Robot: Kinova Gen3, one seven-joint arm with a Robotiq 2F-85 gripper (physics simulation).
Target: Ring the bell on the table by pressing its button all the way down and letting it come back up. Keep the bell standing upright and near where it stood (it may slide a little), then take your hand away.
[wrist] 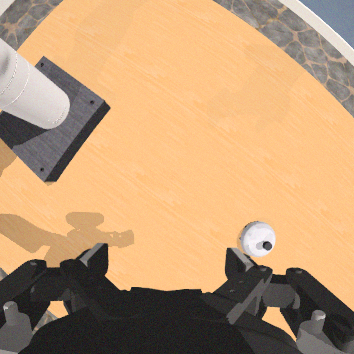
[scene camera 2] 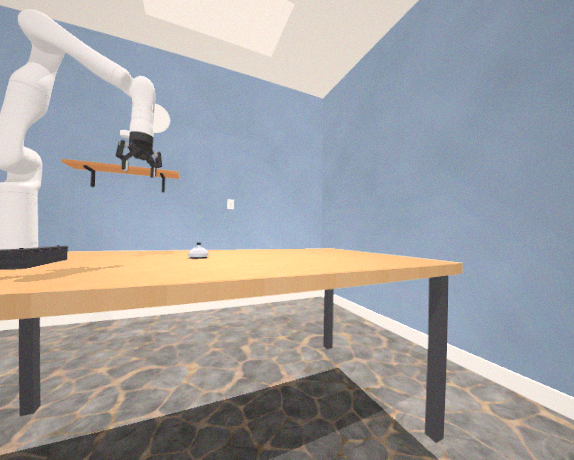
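Note:
A small white dome-shaped bell stands upright on the wooden table. Its black button sticks up from the top. My gripper is open and empty, with its fingers pointing down. In the scene view it hangs high above the table, to the left of the bell. In the wrist view the bell shows just beyond and to the right of the right fingertip, outside the space between the fingers.
The arm's dark base plate is fixed on the table at the left. A wooden shelf on black brackets is on the blue wall behind the gripper. A white round object shows partly behind the wrist.

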